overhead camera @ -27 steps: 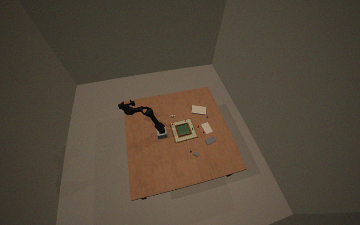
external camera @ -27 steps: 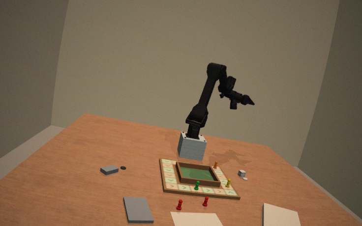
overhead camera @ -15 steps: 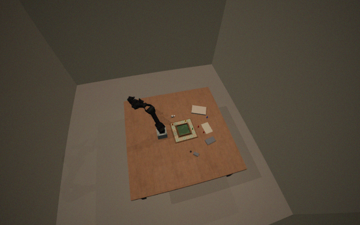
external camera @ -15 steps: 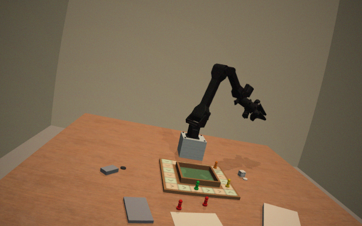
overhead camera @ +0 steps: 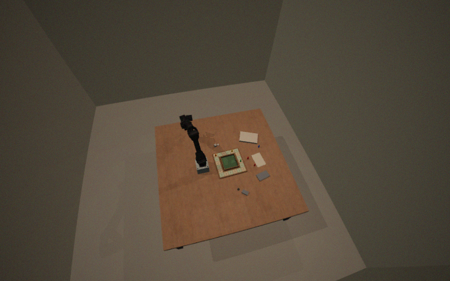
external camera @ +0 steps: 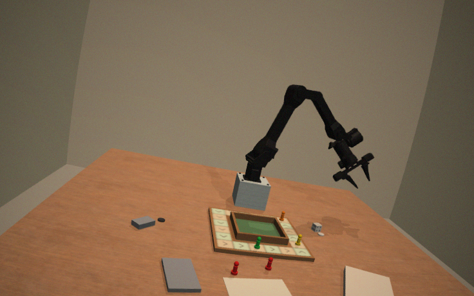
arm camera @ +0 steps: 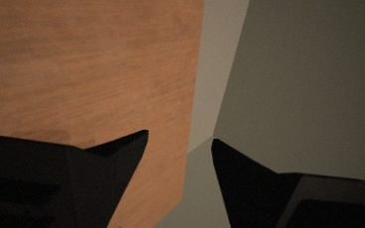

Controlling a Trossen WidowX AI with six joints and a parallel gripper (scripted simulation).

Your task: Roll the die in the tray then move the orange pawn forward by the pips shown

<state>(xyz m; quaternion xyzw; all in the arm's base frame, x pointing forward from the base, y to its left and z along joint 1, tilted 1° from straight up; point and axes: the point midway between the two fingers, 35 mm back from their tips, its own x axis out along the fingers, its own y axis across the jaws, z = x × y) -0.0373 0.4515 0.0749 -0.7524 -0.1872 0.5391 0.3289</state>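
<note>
Now: the white die 24 cm to the right of my gripper tip, 20 cm ahead of it and 14 cm below it. Also, from my gripper tip: orange pawn: 37 cm to the right, 18 cm ahead, 12 cm below; then white disc: 23 cm to the right, 23 cm ahead, 15 cm below; then yellow pawn: 35 cm to the right, 35 cm ahead, 12 cm below.
</note>
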